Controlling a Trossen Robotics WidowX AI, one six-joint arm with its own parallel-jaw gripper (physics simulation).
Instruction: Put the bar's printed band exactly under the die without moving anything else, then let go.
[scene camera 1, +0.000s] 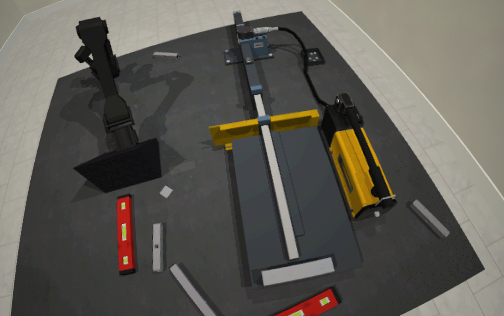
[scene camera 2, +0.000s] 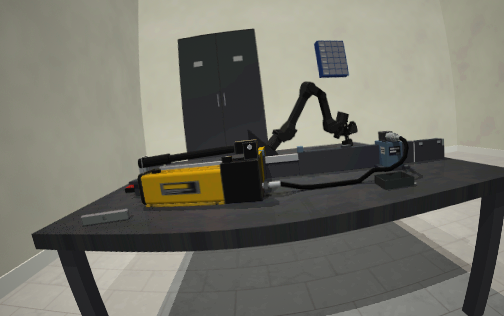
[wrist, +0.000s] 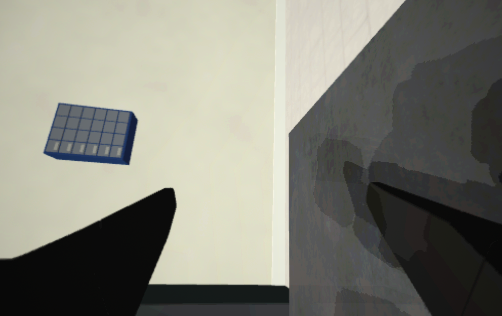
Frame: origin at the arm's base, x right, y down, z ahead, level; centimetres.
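Seen in the pictures: gripper, fingertip midpoint: (scene camera 1: 84, 65) (wrist: 270, 194); arm's base at its link origin: (scene camera 1: 127, 147) (scene camera 2: 269, 147).
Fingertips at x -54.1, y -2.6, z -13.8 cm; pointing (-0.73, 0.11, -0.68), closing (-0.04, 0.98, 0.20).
Note:
Offsets run from my fingertips to a thing's top centre. "spot": to the spot under its first point.
A long pale bar (scene camera 1: 281, 195) (scene camera 2: 281, 158) lies lengthwise over the grey bed and passes through the yellow fence {spot: dx +69.0, dy +2.9, dz +63.3 cm} (scene camera 1: 295, 120). Its far part lines up with a dark rail {spot: dx +46.4, dy +1.3, dz +60.1 cm} (scene camera 1: 253, 75) (scene camera 2: 337, 158) that runs to a blue unit {spot: dx +28.3, dy +3.4, dz +69.6 cm} (scene camera 1: 256, 46) (scene camera 2: 389, 154). No printed band can be made out on the bar, and I cannot pick out the die for certain. My gripper (scene camera 2: 347, 143) (wrist: 270, 194) is open and empty, on the arm's side of the rail and apart from the bar. In scene camera 1 its fingers are hidden behind the arm.
A yellow and black pump {spot: dx +91.2, dy +0.5, dz +67.2 cm} (scene camera 1: 352, 170) (scene camera 2: 182, 186) stands beside the bed, with a black hose to the blue unit. Red levels {dx +77.9, dy +7.6, dz +5.7 cm} (scene camera 1: 125, 235), loose grey bars {dx +85.6, dy +6.9, dz +14.1 cm} (scene camera 1: 158, 247) {dx +111.5, dy +6.9, dz +82.4 cm} (scene camera 1: 430, 218) (scene camera 2: 105, 217), a small tray {dx +38.8, dy +6.7, dz +89.3 cm} (scene camera 2: 394, 179) and a dark panel (scene camera 1: 125, 167) are around.

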